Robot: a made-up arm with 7 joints.
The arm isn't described. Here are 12 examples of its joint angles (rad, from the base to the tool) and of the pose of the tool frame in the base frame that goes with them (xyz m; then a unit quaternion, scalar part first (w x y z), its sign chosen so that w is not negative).
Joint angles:
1: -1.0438 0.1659 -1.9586 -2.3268 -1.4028 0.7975 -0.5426
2: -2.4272 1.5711 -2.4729 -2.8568 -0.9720 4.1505 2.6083
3: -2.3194 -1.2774 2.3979 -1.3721 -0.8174 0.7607 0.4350
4: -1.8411 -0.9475 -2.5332 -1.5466 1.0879 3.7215 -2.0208
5: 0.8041 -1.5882 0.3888 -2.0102 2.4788 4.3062 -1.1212
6: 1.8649 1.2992 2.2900 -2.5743 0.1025 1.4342 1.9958
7: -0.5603 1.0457 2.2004 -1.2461 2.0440 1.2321 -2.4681
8: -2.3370 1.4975 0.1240 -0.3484 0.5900 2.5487 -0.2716
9: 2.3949 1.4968 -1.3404 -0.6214 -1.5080 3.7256 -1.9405
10: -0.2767 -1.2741 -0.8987 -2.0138 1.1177 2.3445 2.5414
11: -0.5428 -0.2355 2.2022 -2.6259 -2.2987 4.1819 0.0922
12: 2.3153 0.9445 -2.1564 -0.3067 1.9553 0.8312 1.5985
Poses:
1: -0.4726 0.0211 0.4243 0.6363 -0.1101 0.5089 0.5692
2: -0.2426 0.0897 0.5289 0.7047 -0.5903 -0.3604 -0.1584
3: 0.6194 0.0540 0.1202 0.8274 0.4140 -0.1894 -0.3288
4: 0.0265 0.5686 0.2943 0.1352 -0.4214 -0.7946 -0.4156
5: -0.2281 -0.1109 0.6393 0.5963 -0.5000 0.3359 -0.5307
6: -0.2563 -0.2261 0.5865 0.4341 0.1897 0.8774 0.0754
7: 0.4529 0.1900 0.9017 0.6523 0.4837 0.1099 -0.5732
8: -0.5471 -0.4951 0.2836 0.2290 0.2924 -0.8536 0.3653
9: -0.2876 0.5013 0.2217 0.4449 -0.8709 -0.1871 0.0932
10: -0.2510 -0.4371 0.6681 0.8376 0.2599 0.3591 0.3194
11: -0.0946 0.2508 0.4191 0.3112 0.3904 -0.8618 0.0901
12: -0.2707 0.5508 0.7803 0.0112 -0.9818 -0.1890 0.0135
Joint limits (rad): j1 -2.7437..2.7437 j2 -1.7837..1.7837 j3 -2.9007..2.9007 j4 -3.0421..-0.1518 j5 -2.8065..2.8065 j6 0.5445..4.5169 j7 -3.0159..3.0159
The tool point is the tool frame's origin. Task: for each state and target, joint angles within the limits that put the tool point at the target. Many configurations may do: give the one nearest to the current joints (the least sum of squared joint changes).
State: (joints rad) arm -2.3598 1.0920 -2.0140 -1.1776 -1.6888 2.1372 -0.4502
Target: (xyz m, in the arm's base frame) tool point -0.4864 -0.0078 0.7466
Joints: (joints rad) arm -1.9587 1.2311 -2.3758 -1.6103 -1.8705 2.4380 -0.4502
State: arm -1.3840 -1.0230 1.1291 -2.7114 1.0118 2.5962 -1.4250
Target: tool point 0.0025 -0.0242 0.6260
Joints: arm -1.4396 -1.6373 0.4991 -3.0421 1.4113 2.9919 -1.4250
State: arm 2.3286 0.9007 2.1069 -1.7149 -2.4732 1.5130 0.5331
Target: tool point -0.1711 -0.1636 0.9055
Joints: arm 2.2400 1.1771 2.7038 -1.9000 -2.4663 1.6995 0.5331
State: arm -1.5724 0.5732 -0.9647 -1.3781 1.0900 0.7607 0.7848
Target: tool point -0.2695 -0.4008 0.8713
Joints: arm -1.4930 0.0378 -0.9055 -0.9967 1.1681 0.7143 0.7848
